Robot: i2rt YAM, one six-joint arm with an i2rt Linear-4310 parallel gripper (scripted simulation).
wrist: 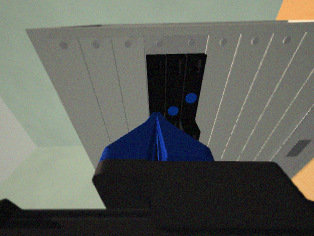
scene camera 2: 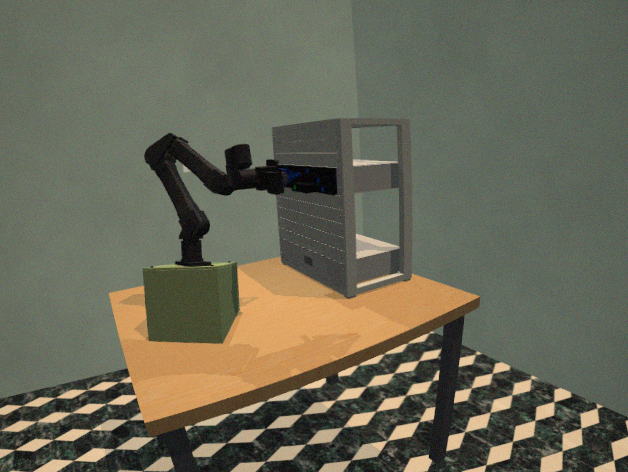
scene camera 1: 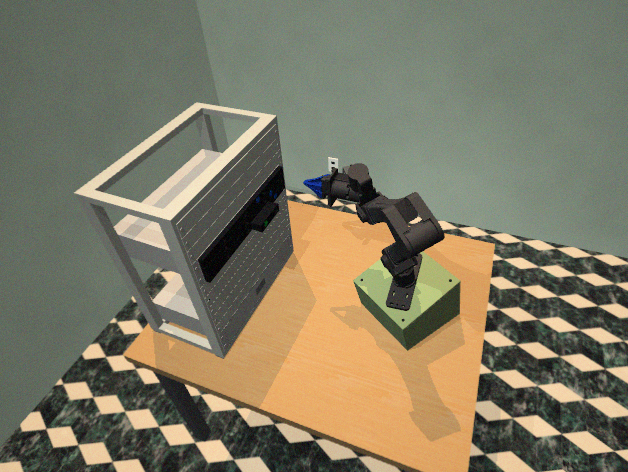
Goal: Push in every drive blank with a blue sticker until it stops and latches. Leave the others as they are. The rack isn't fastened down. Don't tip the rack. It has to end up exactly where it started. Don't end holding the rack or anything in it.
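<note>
Visible: my gripper (scene camera 1: 304,181). Visible too: the gripper (wrist: 156,117).
</note>
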